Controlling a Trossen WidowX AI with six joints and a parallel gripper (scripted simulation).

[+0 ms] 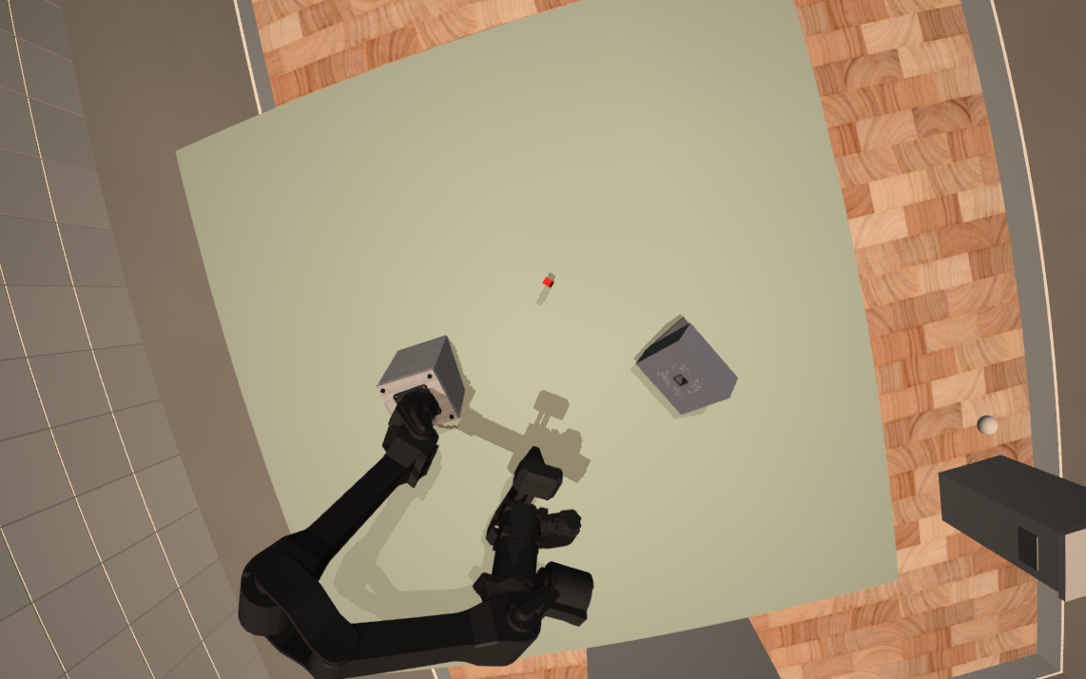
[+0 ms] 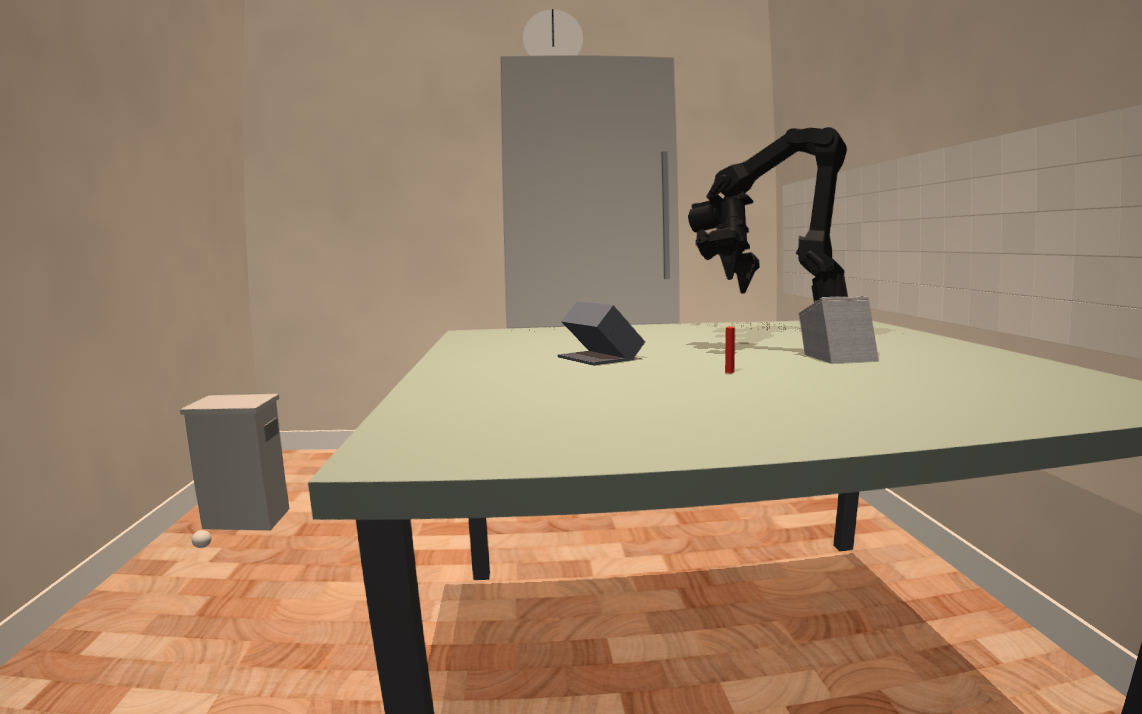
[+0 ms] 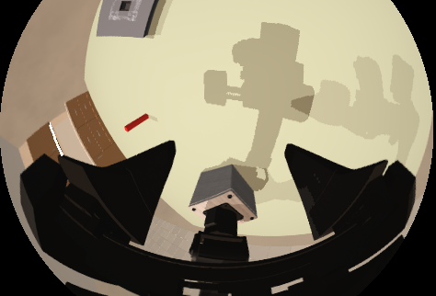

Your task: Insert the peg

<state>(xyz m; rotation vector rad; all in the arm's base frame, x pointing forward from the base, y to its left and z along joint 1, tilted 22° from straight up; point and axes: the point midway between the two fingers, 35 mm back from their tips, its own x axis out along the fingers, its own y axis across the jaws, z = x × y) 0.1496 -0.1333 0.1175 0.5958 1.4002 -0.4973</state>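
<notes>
Now: the red peg 290 mm to the left of my hand, 140 mm ahead of it and 130 mm below it.
</notes>
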